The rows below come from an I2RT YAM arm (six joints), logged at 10 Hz.
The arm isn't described. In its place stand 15 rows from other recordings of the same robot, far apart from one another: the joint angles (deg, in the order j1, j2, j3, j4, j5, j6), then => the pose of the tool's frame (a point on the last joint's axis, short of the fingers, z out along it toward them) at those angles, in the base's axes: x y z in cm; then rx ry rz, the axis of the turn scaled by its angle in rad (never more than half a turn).
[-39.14 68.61 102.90 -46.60 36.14 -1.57] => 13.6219 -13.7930 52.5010 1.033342 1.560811 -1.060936
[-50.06 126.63 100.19 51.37 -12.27 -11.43] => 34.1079 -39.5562 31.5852 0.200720 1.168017 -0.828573
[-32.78 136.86 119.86 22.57 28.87 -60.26] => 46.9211 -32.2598 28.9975 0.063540 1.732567 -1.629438
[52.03 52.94 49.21 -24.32 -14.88 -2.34] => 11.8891 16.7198 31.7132 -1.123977 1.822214 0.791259
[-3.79 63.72 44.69 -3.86 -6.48 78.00] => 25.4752 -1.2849 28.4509 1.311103 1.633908 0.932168
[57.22 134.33 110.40 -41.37 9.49 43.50] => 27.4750 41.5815 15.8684 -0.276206 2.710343 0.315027
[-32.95 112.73 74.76 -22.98 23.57 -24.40] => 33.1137 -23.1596 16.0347 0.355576 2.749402 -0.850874
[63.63 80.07 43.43 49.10 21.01 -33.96] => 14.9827 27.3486 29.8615 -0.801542 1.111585 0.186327
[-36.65 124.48 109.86 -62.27 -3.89 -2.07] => 35.9673 -26.4594 22.0677 0.852073 2.775494 -0.017574
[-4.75 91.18 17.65 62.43 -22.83 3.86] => 25.7508 -0.7537 13.8946 -0.157443 1.754368 0.339719
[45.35 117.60 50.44 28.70 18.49 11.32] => 27.3038 26.0330 7.7935 -0.478745 2.155590 0.189023
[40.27 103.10 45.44 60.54 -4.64 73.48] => 28.1163 24.1966 20.1231 0.432241 1.712537 1.593139
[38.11 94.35 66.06 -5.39 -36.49 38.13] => 27.7739 24.4761 25.6552 -0.416601 2.363257 1.393781
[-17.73 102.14 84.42 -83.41 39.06 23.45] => 28.6098 -11.5022 25.4450 -0.898746 -2.668936 1.010771
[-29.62 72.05 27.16 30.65 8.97 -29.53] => 22.3599 -13.3510 20.7399 0.117515 1.901317 -0.859760
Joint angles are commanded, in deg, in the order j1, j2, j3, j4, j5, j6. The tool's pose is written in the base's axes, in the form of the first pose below.
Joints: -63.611, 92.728, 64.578, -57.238, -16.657, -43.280
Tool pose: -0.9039, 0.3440, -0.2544, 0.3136, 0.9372, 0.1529, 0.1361, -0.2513, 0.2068
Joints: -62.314, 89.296, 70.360, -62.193, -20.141, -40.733
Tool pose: -0.8743, 0.3476, -0.3389, 0.3117, 0.9371, 0.1572, 0.1431, -0.2463, 0.2486
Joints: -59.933, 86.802, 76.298, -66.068, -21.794, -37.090
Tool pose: -0.8473, 0.3459, -0.4030, 0.3127, 0.9383, 0.1480, 0.1527, -0.2374, 0.2873
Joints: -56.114, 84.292, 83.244, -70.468, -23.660, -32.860
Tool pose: -0.8183, 0.3270, -0.4728, 0.2922, 0.9449, 0.1477, 0.1644, -0.2192, 0.3306
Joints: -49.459, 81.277, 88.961, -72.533, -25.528, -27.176
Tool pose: -0.7822, 0.2805, -0.5563, 0.2354, 0.9598, 0.1529, 0.1806, -0.1875, 0.3706
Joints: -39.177, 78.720, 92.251, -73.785, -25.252, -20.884
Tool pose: -0.7740, 0.2148, -0.5956, 0.1406, 0.9755, 0.1692, 0.1997, -0.1431, 0.3959
